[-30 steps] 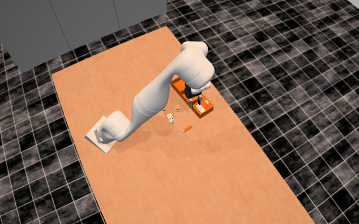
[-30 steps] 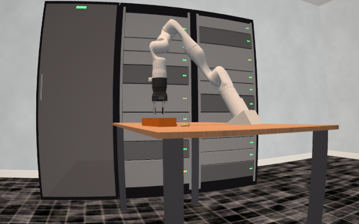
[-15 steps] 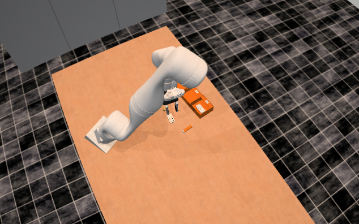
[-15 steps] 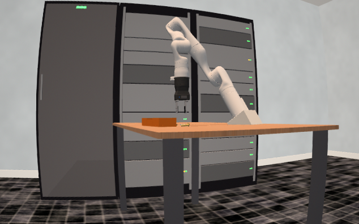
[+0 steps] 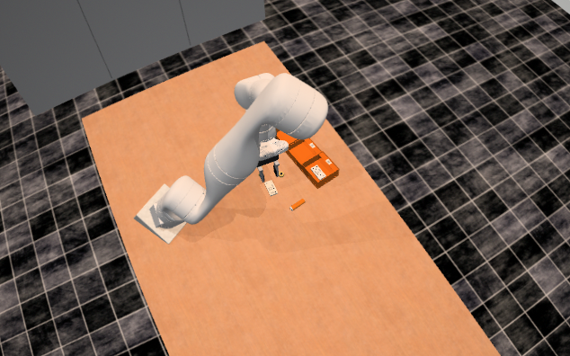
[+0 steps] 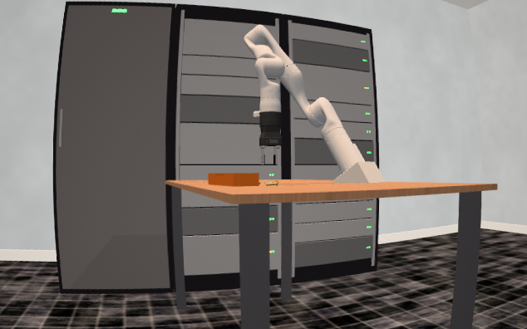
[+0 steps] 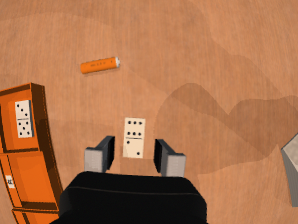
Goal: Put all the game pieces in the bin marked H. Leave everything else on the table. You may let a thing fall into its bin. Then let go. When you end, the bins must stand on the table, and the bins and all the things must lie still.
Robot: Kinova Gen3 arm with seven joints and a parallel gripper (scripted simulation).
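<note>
My hand is 80 mm above the white spotted game piece. Also, from my hand: nut 80 mm below, 50 mm ahead, 30 mm to the left; orange battery 90 mm to the right, 80 mm below, 40 mm ahead; bin H 150 mm ahead, 70 mm below, 50 mm to the left.
</note>
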